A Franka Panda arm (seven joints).
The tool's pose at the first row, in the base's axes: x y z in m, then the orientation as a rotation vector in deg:
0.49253, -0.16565, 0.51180, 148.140, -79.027, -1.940
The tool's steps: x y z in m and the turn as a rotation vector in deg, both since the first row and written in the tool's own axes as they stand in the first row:
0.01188, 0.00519, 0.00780, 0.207, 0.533, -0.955
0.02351, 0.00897, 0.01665, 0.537, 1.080, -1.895
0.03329, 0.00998, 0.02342, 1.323, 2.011, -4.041
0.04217, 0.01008, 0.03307, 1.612, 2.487, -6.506
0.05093, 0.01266, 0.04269, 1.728, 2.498, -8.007
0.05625, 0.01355, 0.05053, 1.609, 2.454, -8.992
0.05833, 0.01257, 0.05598, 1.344, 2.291, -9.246
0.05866, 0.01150, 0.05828, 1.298, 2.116, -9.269
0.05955, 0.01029, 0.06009, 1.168, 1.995, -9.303
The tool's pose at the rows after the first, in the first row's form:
0.49403, -0.17959, 0.50612, 148.790, -77.687, -1.256
0.49641, -0.19275, 0.49912, 149.512, -76.400, -0.467
0.50027, -0.20253, 0.49347, 151.252, -73.551, 0.947
0.50403, -0.21158, 0.48475, 152.897, -70.233, 1.381
0.50570, -0.22186, 0.47654, 153.921, -68.270, 1.244
0.50703, -0.22809, 0.46946, 154.439, -66.931, 0.952
0.50835, -0.23022, 0.46411, 154.434, -66.564, 0.519
0.50914, -0.23031, 0.46167, 154.475, -66.576, 0.257
0.51042, -0.23071, 0.45974, 154.432, -66.529, 0.006

